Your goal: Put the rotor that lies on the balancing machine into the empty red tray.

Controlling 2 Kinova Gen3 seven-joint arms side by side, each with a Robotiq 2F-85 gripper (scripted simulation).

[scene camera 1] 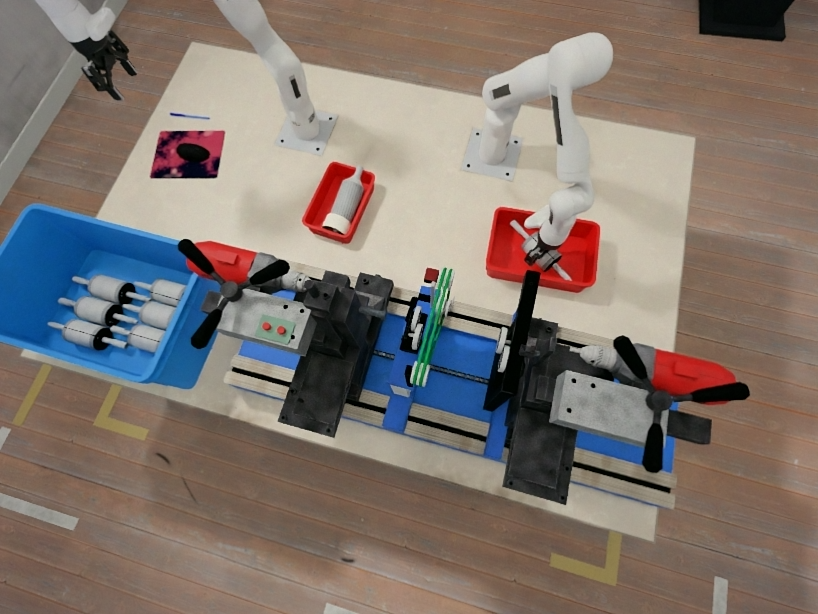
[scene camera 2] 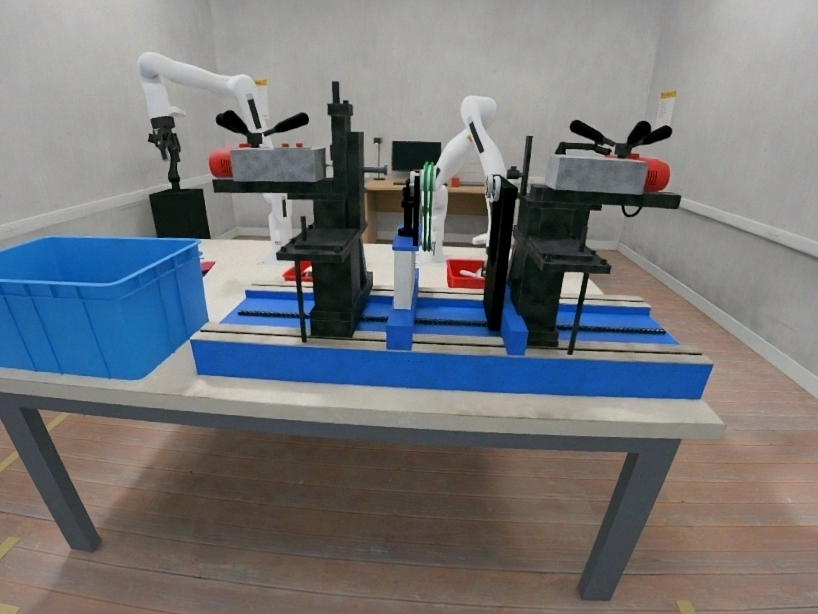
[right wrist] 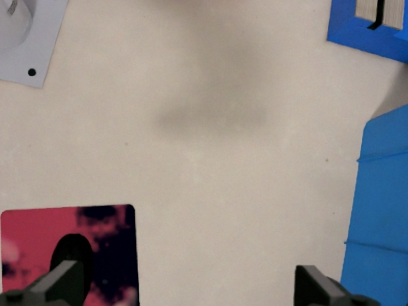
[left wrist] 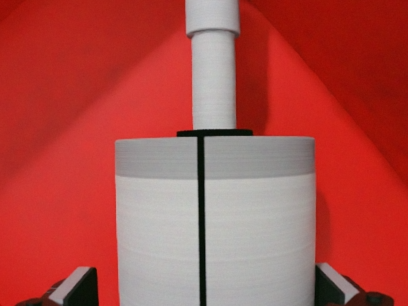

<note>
I see my left gripper point(left wrist: 203, 289), my right gripper point(scene camera 1: 127, 87), a blue bin point(scene camera 2: 102, 332), a red tray point(scene camera 1: 579, 252), a mouse mat point(scene camera 1: 167, 164), a red tray point(scene camera 1: 322, 202) and a mouse point(right wrist: 73, 247).
The blue bin is seen too in the right wrist view point(right wrist: 365, 268). My right gripper is seen too in scene camera 2 point(scene camera 2: 172, 161) and in the right wrist view point(right wrist: 189, 287). The left wrist view misses the blue bin: it is out of frame. The left wrist view misses the mouse mat: it is out of frame.
</note>
